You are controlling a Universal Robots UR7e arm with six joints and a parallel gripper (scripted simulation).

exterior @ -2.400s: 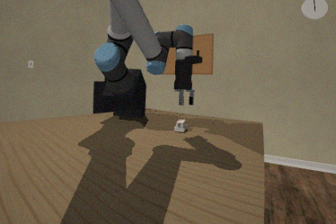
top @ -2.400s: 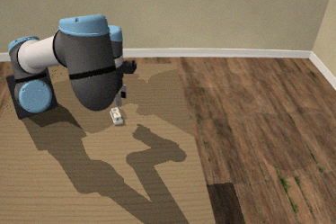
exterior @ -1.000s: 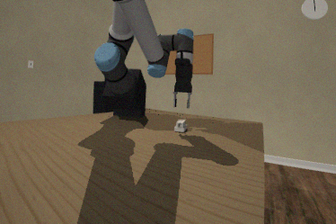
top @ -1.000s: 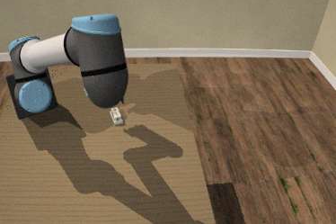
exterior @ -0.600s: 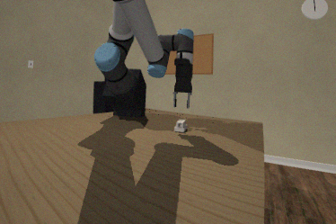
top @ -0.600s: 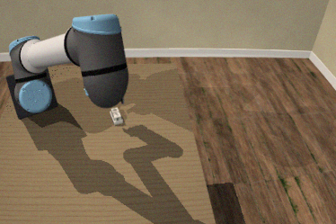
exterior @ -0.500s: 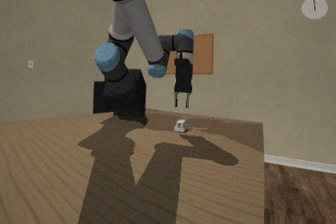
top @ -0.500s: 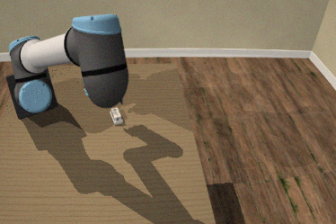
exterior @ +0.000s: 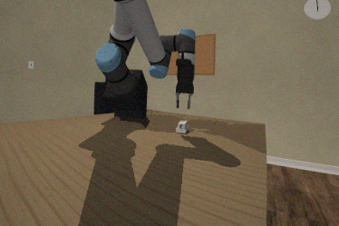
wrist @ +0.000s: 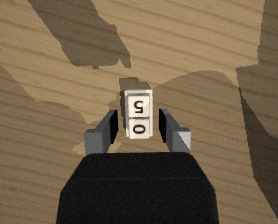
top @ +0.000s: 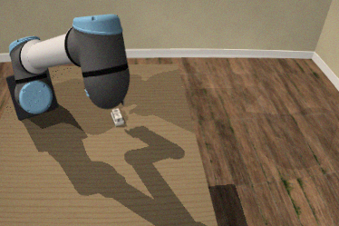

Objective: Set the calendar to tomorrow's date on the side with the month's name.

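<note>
Now: the white digit cube 90 mm below my hand. From my hand the other things lie so: white tray 110 mm below, 20 mm to the left.
</note>
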